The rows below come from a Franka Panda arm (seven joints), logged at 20 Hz.
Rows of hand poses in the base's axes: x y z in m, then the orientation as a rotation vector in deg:
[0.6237, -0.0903, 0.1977, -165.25, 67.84, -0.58]
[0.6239, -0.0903, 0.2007, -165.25, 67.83, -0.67]
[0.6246, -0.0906, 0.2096, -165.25, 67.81, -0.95]
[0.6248, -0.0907, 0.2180, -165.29, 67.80, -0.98]
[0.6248, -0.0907, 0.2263, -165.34, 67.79, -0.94]
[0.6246, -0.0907, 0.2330, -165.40, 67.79, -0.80]
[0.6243, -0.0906, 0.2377, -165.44, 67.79, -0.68]
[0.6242, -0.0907, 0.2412, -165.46, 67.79, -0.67]
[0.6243, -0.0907, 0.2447, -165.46, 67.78, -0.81]
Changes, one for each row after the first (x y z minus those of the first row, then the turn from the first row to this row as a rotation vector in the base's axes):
[0.0002, 0.0000, 0.0030, -0.02, -0.05, 0.01]
[0.0009, -0.0003, 0.0119, -0.08, -0.22, 0.02]
[0.0011, -0.0004, 0.0203, -0.12, -0.23, 0.03]
[0.0011, -0.0004, 0.0286, -0.15, -0.19, 0.05]
[0.0009, -0.0004, 0.0353, -0.17, -0.09, 0.06]
[0.0006, -0.0003, 0.0400, -0.17, 0.00, 0.07]
[0.0005, -0.0004, 0.0435, -0.18, 0.01, 0.08]
[0.0006, -0.0004, 0.0470, -0.22, -0.07, 0.08]

